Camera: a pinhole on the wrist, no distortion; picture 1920 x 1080 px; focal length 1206.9 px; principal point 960.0 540.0 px. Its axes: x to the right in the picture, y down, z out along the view. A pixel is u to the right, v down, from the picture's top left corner.
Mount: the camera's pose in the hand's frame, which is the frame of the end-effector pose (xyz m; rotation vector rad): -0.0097 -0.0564 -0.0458 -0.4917 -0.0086 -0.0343
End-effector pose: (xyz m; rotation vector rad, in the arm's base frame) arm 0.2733 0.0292 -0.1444 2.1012 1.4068 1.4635
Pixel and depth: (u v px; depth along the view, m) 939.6 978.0 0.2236
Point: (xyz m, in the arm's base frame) 0.4345 -0.0057 -0.1286
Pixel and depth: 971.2 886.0 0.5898
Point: 0.8088 -0.0354 -0.0978
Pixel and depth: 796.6 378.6 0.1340
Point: 0.3329 0.0367 -0.2056
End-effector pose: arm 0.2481 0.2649 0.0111 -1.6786 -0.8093 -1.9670
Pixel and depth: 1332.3 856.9 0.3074
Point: 0.4741 0.2804 0.1401
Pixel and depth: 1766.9 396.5 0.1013
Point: 0.2609 0.3173 0.0693
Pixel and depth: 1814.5 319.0 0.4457
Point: 0.5289 0.4894 0.3581
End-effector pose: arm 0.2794 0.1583 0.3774 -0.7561 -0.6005 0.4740
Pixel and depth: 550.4 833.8 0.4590
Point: -0.0855 0.3793 0.3024
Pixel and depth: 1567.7 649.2 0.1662
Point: 0.2660 0.2699 0.4322
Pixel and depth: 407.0 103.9 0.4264
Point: -0.1391 0.2387 0.5275
